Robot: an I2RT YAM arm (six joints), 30 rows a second.
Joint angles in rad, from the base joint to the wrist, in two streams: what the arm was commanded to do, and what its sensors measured. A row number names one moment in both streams.
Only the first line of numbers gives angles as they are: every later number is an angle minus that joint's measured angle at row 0.
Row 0, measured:
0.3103 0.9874 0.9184 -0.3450 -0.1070 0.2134
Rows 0 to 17, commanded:
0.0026 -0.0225 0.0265 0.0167 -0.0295 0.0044
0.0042 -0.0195 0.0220 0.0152 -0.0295 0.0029
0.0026 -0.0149 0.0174 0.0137 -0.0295 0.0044
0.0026 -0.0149 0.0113 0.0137 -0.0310 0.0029
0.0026 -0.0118 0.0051 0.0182 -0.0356 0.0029
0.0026 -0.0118 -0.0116 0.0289 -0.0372 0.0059
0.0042 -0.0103 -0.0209 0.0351 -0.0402 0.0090
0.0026 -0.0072 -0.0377 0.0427 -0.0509 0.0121
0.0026 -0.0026 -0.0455 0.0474 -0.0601 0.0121
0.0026 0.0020 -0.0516 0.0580 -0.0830 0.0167
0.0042 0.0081 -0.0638 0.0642 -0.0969 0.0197
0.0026 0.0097 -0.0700 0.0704 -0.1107 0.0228
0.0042 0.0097 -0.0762 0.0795 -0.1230 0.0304
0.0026 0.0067 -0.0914 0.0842 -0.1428 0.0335
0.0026 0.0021 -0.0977 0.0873 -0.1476 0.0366
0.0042 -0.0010 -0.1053 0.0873 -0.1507 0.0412
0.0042 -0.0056 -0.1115 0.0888 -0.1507 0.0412
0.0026 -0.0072 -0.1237 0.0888 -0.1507 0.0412
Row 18, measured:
0.0000 0.0103 -0.1133 0.0286 -0.1125 0.0264
